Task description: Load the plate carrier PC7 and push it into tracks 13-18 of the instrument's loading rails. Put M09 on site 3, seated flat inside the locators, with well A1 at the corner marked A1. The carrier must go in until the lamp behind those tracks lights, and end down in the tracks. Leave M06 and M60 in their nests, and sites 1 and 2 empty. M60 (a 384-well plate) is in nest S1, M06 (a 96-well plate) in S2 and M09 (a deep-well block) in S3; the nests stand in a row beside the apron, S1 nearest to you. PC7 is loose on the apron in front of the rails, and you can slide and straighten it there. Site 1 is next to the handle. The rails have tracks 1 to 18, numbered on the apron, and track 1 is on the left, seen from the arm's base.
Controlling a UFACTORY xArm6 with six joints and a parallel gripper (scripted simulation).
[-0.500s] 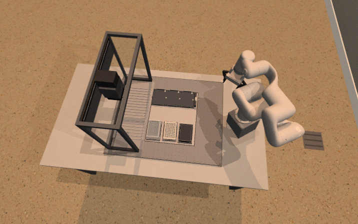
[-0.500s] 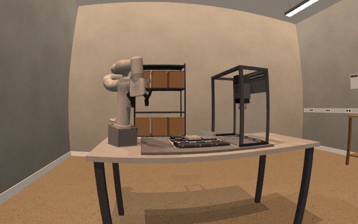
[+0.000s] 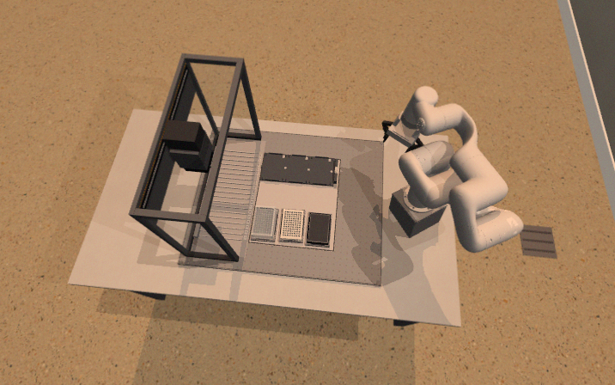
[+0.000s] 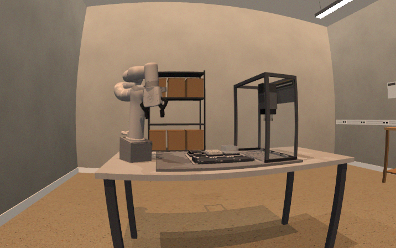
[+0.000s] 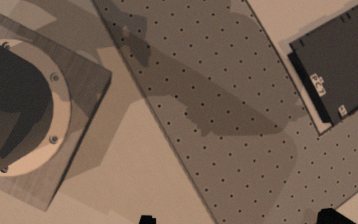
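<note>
The deep-well block M09 is 48 cm ahead of my hand, 28 cm to the left of it and 21 cm below it. From my hand the other things lie so: dark plate carrier PC7: 37 cm ahead, 23 cm below, 1 cm to the left; then white 96-well plate M06: 37 cm ahead, 27 cm to the left, 23 cm below; then dark plate M60: 28 cm to the left, 26 cm ahead, 23 cm below.
</note>
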